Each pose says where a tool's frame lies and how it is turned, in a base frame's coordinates. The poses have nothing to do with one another.
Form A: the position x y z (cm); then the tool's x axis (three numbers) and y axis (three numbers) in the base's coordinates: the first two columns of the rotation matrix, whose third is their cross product.
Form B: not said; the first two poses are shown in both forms.
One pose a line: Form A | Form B
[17.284 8.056 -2.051 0.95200 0.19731 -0.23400 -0.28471 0.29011 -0.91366] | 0.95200 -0.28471 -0.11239 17.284; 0.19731 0.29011 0.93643 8.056; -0.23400 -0.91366 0.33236 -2.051; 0 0 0 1
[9.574 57.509 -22.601 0.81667 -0.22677 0.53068 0.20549 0.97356 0.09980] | 0.81667 0.20549 -0.53928 9.574; -0.22677 0.97356 0.02755 57.509; 0.53068 0.09980 0.84168 -22.601; 0 0 0 1
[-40.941 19.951 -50.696 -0.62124 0.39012 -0.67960 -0.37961 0.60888 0.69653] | -0.62124 -0.37961 0.68553 -40.941; 0.39012 0.60888 0.69070 19.951; -0.67960 0.69653 -0.23017 -50.696; 0 0 0 1
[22.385 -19.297 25.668 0.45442 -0.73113 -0.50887 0.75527 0.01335 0.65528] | 0.45442 0.75527 -0.47230 22.385; -0.73113 0.01335 -0.68211 -19.297; -0.50887 0.65528 0.55827 25.668; 0 0 0 1
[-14.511 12.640 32.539 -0.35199 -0.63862 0.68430 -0.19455 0.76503 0.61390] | -0.35199 -0.19455 -0.91556 -14.511; -0.63862 0.76503 0.08296 12.640; 0.68430 0.61390 -0.39353 32.539; 0 0 0 1
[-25.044 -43.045 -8.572 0.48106 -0.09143 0.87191 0.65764 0.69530 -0.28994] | 0.48106 0.65764 -0.57973 -25.044; -0.09143 0.69530 0.71288 -43.045; 0.87191 -0.28994 0.39461 -8.572; 0 0 0 1
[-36.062 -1.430 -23.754 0.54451 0.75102 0.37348 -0.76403 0.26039 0.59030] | 0.54451 -0.76403 0.34608 -36.062; 0.75102 0.26039 -0.60677 -1.430; 0.37348 0.59030 0.71559 -23.754; 0 0 0 1
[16.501 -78.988 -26.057 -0.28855 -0.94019 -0.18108 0.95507 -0.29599 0.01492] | -0.28855 0.95507 -0.06763 16.501; -0.94019 -0.29599 -0.16864 -78.988; -0.18108 0.01492 0.98336 -26.057; 0 0 0 1
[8.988 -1.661 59.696 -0.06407 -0.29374 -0.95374 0.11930 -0.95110 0.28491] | -0.06407 0.11930 -0.99079 8.988; -0.29374 -0.95110 -0.09553 -1.661; -0.95374 0.28491 0.09598 59.696; 0 0 0 1
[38.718 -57.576 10.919 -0.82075 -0.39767 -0.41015 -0.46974 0.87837 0.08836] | -0.82075 -0.46974 0.32513 38.718; -0.39767 0.87837 0.26519 -57.576; -0.41015 0.08836 -0.90772 10.919; 0 0 0 1
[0.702 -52.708 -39.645 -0.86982 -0.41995 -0.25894 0.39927 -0.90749 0.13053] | -0.86982 0.39927 -0.28980 0.702; -0.41995 -0.90749 0.01015 -52.708; -0.25894 0.13053 0.95703 -39.645; 0 0 0 1
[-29.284 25.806 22.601 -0.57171 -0.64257 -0.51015 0.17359 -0.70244 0.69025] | -0.57171 0.17359 -0.80188 -29.284; -0.64257 -0.70244 0.30607 25.806; -0.51015 0.69025 0.51314 22.601; 0 0 0 1
